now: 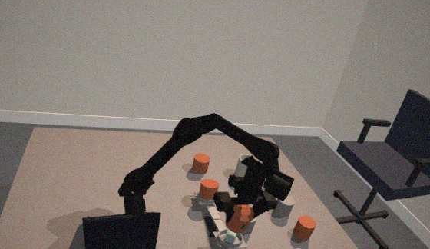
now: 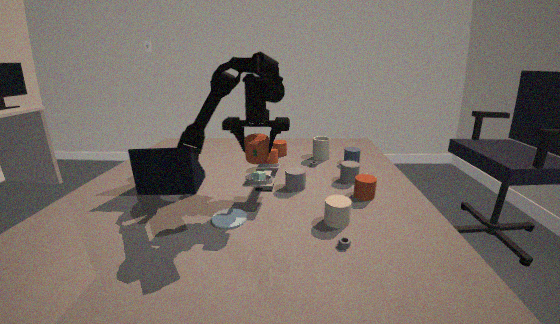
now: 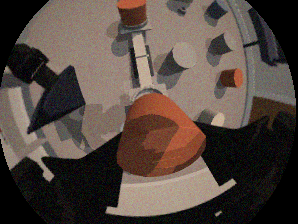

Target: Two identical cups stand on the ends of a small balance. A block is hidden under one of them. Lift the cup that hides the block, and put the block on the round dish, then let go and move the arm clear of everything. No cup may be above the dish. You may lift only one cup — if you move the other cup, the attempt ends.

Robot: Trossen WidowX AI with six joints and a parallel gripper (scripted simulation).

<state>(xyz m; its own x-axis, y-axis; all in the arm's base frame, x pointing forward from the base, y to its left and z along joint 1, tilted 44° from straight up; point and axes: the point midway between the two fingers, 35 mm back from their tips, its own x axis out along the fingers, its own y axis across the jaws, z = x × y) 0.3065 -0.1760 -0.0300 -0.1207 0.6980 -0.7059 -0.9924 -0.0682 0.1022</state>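
Now: the pale green block 8 cm below my gripper tip and 1 cm to the left of it. Round my gripper tip: balance beam (14 cm to the left, 13 cm below, 1 cm ahead); then balance (15 cm below, 13 cm to the left, 1 cm ahead); then round pale dish (17 cm below, 9 cm to the right, 8 cm behind).
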